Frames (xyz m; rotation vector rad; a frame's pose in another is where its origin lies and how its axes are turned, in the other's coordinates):
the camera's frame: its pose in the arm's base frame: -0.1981 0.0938 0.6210 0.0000 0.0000 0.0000
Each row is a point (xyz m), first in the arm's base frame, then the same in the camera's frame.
Working: the arm's base frame: its pose in the camera's frame: 0.1981 -0.0938 -0.6210 0.0000 0.0000 0.0000

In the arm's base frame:
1: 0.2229 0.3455 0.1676
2: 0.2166 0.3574 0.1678
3: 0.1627 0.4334 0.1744
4: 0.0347 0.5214 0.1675
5: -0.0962 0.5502 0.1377
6: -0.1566 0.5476 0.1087
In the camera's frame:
1: 0.4210 0.2517 -0.4534
2: 0.4147 0.2636 -0.4532
3: 0.3608 0.3396 -0.4466
4: 0.2328 0.4276 -0.4535
5: 0.1019 0.4564 -0.4833
6: 0.0415 0.4538 -0.5123

